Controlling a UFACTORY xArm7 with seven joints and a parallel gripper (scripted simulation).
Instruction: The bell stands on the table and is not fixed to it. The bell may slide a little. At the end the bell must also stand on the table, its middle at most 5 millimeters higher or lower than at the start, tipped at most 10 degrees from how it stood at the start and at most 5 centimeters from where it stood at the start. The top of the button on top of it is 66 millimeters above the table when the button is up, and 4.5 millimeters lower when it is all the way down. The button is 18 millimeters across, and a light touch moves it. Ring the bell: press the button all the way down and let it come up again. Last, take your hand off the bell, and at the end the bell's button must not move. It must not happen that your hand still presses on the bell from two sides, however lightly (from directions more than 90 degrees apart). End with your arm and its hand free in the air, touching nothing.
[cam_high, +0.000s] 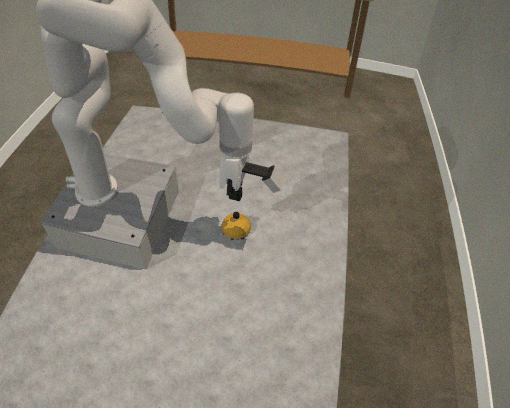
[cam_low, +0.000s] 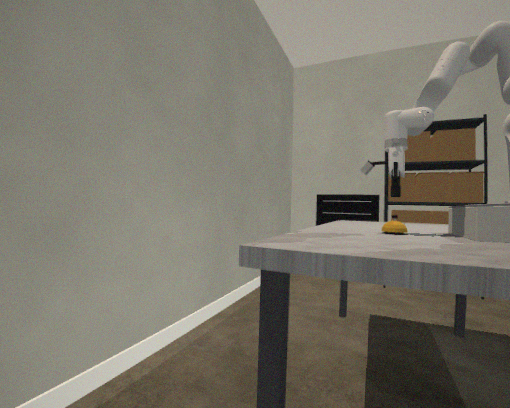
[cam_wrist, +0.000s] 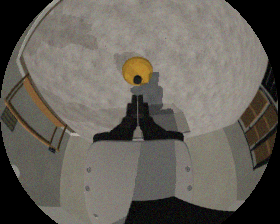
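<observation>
The small dark button is 10 cm below my hand. Round my hand: yellow dome bell (11 cm below).
</observation>
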